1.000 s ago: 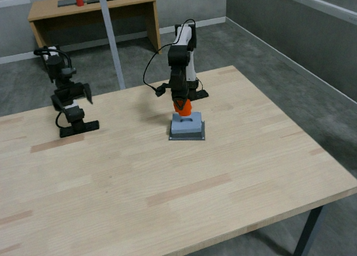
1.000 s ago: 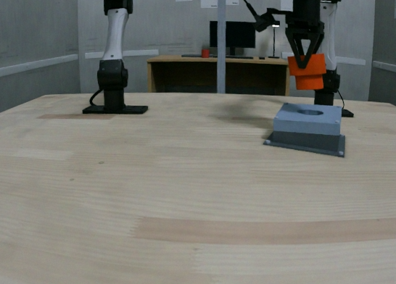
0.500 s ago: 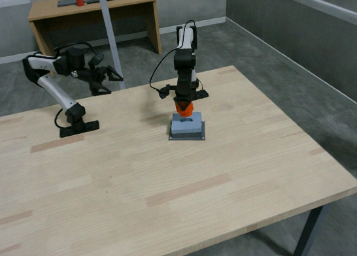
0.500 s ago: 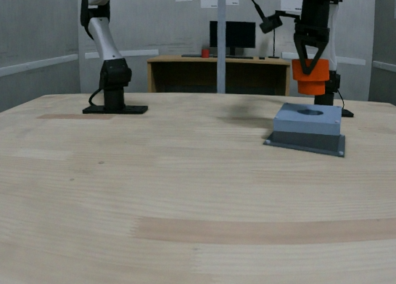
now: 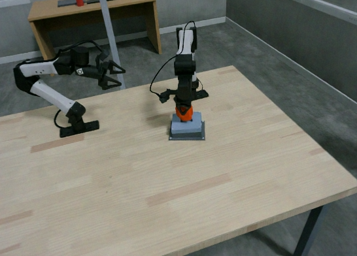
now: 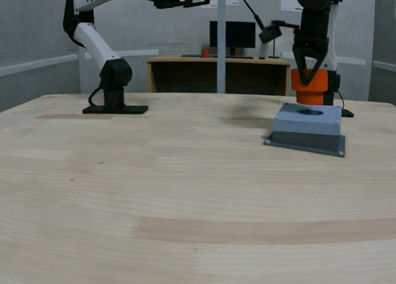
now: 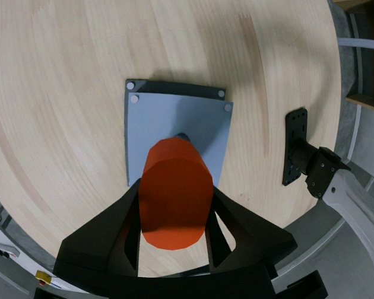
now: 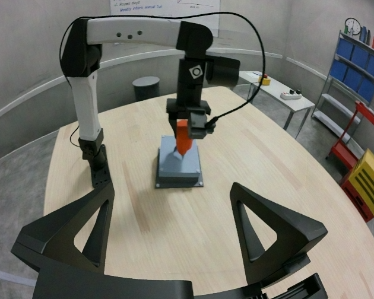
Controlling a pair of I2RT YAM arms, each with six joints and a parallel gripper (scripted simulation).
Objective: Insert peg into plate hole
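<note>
Now: the blue-grey plate 1 cm behind my left hand, 2 cm to the left of it and 9 cm below it. From my left hand the other things lie so: orange peg 1 cm to the left, 2 cm below.
</note>
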